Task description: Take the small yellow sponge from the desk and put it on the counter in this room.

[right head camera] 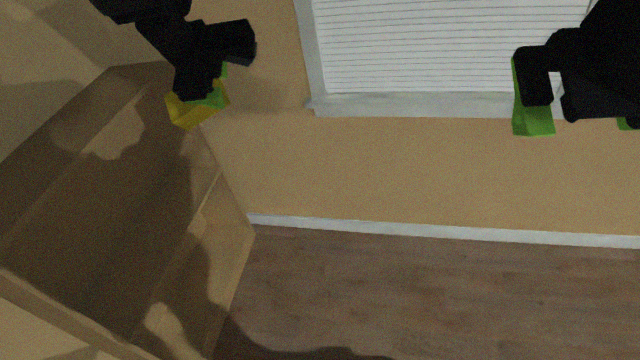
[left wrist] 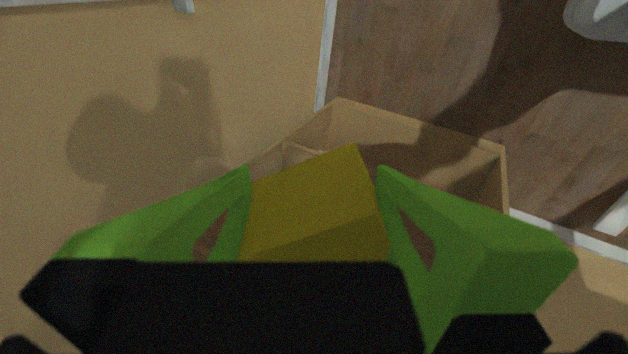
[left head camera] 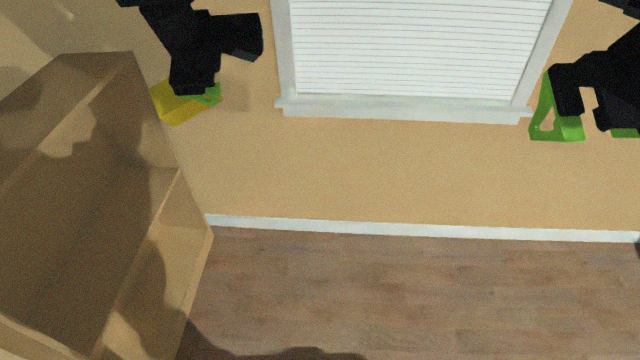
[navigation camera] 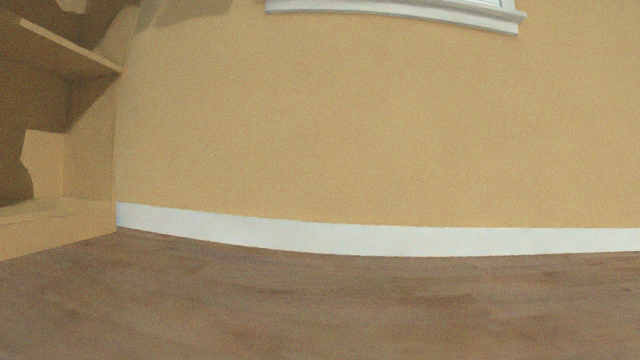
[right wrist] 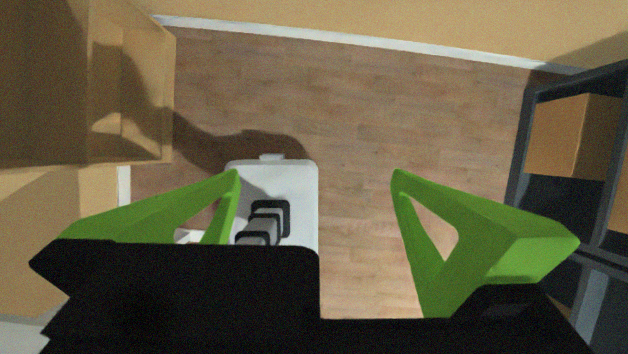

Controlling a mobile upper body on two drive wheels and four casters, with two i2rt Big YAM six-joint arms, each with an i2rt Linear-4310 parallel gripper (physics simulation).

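Frame: origin at the left arm's base, x ahead, y left, z up, level; metres.
Seen in the pictures: left gripper, between the fingertips: (right head camera: 222,92) (left wrist: 313,176) (left head camera: 214,88); right gripper, between the fingertips: (right head camera: 566,125) (left head camera: 571,132) (right wrist: 315,177).
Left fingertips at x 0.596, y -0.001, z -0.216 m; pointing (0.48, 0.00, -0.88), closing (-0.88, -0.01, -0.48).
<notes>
Offsets run from my left fingertips to a thing's top centre. "*": to the spot under its first point.
The yellow sponge @(0.016 m back, 0.046 m left, 0.048 m up) (left head camera: 175,110) (right head camera: 187,116) (left wrist: 315,210) is held between the green fingers of my left gripper (left wrist: 313,176), which is shut on it. In both head views they show at the upper left, in front of or above the wooden bookshelf; the black wrist hides part of the sponge. My right gripper (right wrist: 315,177) is open with its fingers wide apart, and it also shows at the upper right of both head views, in front of the wall and window. The counter and the desk do not clearly show in these frames.
A wooden bookshelf @(* 0.281 m ahead, 0.438 m left, 1.123 m down) (left head camera: 197,265) (right head camera: 240,280) (navigation camera: 60,230) stands close at the left, against the wall. A wall with a white skirting board (navigation camera: 350,240) and a window with blinds @(* 0.486 m ahead, 0.511 m right, 0.171 m down) (left head camera: 420,50) is ahead. A dark shelf unit (right wrist: 517,150) holding brown boxes stands at the right in the right wrist view.
</notes>
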